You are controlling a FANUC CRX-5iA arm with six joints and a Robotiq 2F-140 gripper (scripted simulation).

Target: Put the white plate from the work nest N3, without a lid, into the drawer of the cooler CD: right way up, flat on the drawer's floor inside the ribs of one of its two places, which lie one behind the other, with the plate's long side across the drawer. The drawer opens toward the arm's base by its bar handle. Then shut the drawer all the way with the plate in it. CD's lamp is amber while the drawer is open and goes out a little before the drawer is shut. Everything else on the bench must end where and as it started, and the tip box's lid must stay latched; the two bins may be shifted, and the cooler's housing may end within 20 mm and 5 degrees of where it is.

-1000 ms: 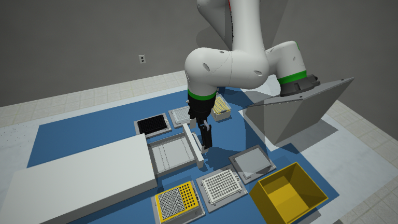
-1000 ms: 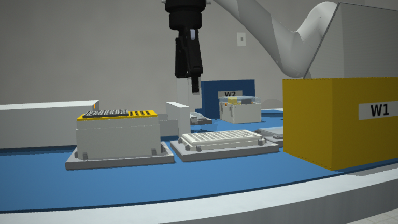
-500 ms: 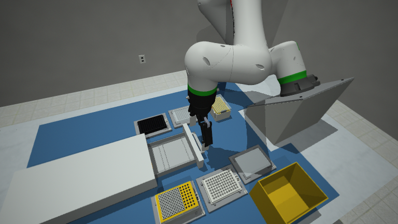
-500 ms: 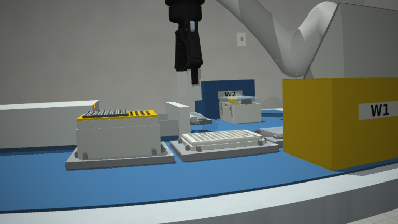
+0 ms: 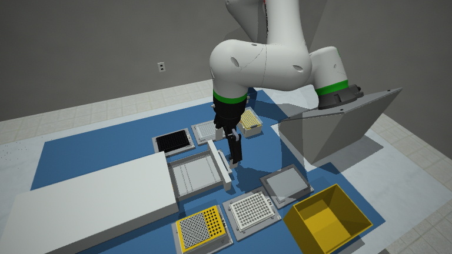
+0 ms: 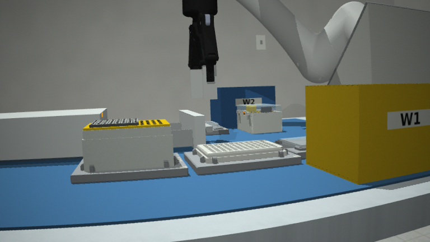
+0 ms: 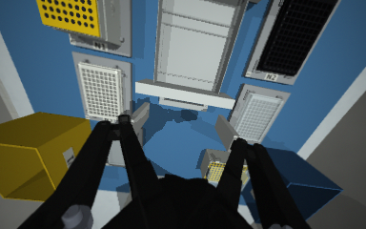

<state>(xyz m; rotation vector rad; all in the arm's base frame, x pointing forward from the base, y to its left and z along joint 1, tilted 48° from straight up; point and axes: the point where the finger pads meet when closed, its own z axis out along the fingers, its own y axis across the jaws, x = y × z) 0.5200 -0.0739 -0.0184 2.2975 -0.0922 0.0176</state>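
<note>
Right now the white plate is 190 mm to the left of my hand and 90 mm below it. From my hand the other things lie so: clear plate (190 mm to the right, 100 mm below, 30 mm behind); then yellow tip box (170 mm to the left, 170 mm ahead, 60 mm below); then drawer (140 mm ahead, 90 mm below, 10 mm to the right).
</note>
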